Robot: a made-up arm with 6 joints.
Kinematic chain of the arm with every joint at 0, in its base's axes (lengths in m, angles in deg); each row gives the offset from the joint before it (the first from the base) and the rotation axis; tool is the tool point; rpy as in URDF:
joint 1: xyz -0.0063 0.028 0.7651 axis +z
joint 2: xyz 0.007 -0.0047 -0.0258 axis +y
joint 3: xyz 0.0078 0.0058 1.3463 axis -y
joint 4: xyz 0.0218 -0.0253 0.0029 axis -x
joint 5: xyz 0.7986 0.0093 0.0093 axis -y
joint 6: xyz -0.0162 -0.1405 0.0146 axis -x
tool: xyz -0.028 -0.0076 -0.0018 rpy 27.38 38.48 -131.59
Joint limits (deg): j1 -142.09..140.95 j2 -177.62..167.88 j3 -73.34..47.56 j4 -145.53..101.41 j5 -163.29..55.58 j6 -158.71..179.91
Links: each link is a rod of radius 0.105 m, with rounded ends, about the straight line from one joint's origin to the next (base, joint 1, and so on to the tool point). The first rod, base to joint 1, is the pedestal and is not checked.
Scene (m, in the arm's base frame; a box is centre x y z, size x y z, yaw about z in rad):
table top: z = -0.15
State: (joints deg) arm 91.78 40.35 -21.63 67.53 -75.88 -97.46
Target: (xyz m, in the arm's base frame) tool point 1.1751 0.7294 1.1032
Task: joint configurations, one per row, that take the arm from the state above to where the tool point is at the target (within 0.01 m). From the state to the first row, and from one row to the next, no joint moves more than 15 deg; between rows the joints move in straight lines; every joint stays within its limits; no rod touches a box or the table.
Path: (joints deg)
1: 76.91 40.24 -22.00 66.02 -75.83 -97.42
2: 62.03 40.14 -22.37 64.52 -75.79 -97.38
3: 47.16 40.03 -22.74 63.01 -75.74 -97.33
4: 32.29 39.92 -23.11 61.51 -75.70 -97.29

